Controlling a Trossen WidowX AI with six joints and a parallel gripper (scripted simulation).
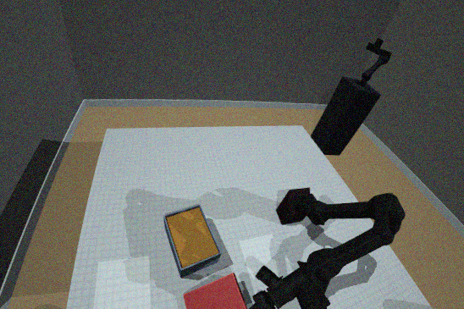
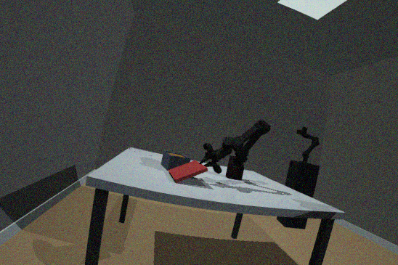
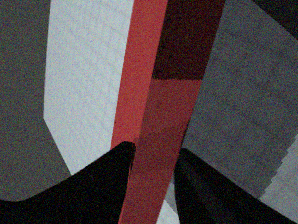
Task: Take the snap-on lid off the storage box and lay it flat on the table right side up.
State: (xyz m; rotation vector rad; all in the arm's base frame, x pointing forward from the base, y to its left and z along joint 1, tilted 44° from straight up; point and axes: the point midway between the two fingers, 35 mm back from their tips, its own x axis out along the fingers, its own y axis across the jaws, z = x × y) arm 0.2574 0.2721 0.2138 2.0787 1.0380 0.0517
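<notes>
My gripper tip is now 70 mm short of the red lid, 20 mm to the right of it and 40 mm above it. Also, from my gripper tip: storage box 160 mm ahead, 240 mm to the right, 40 mm below.
</notes>
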